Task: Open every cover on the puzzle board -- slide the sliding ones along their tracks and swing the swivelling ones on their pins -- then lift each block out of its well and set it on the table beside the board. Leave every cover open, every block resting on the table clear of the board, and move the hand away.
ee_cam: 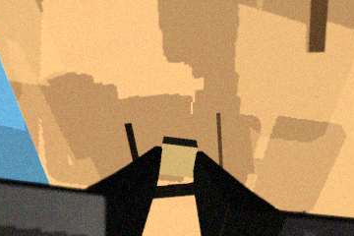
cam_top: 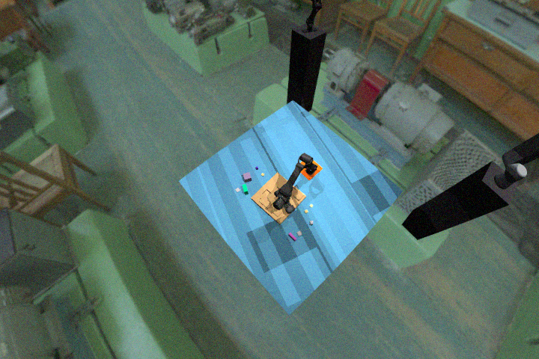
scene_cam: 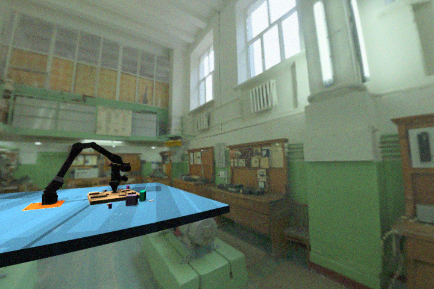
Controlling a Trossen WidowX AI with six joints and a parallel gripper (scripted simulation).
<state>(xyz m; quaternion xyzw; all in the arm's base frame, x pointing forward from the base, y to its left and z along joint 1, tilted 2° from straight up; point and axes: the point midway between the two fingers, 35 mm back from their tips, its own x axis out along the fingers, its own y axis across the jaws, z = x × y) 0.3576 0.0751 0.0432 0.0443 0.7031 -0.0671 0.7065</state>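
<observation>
My gripper tip is now 50 mm to the left of the tan puzzle board and 20 mm past it. Also, from my gripper tip: magenta block (220 mm to the left, 120 mm ahead); then lilac block (350 mm to the right, 60 mm ahead, 10 mm above); then green block (280 mm to the right, 140 mm ahead, 10 mm above).
</observation>
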